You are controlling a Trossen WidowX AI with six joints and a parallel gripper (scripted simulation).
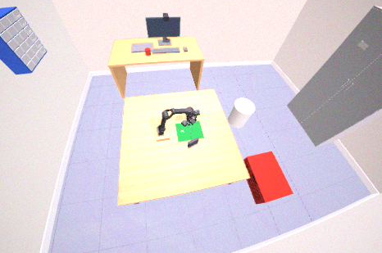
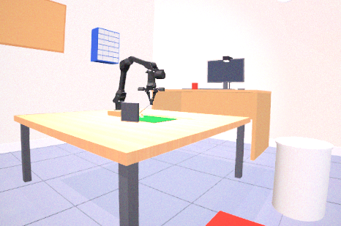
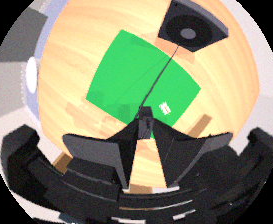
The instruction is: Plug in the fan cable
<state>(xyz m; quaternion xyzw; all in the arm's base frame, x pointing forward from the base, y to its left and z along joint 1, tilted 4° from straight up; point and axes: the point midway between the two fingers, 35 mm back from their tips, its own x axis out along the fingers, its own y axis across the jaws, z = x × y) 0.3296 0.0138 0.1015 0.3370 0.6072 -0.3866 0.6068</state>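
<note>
My gripper tip is 1 cm short of the green board, 3 cm to the left of it and 14 cm above it. Round my gripper tip: small dark plug (1 cm to the left, 1 cm below); then dark fan (20 cm to the right, 6 cm below).
</note>
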